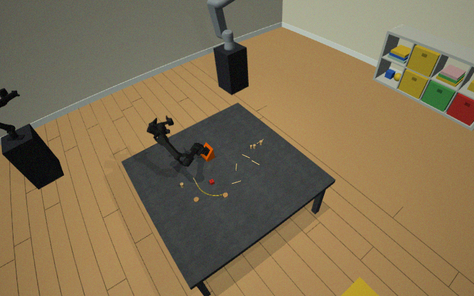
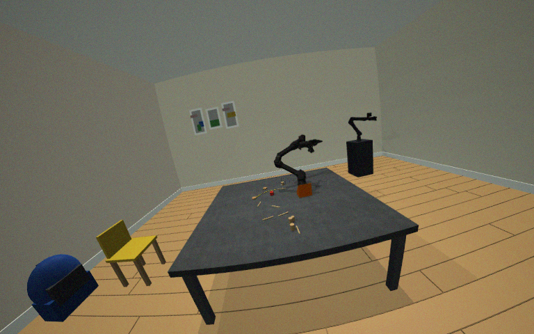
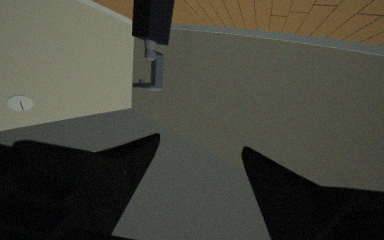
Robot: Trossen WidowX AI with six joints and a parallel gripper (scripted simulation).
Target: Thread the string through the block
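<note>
The red block lies 540 mm ahead of my gripper tip, 50 mm to the left of it and 370 mm below it. Round my gripper tip: round wooden button 700 mm ahead, 60 mm to the left, 380 mm below; thin wooden stick 440 mm ahead, 40 mm to the right, 390 mm below.
</note>
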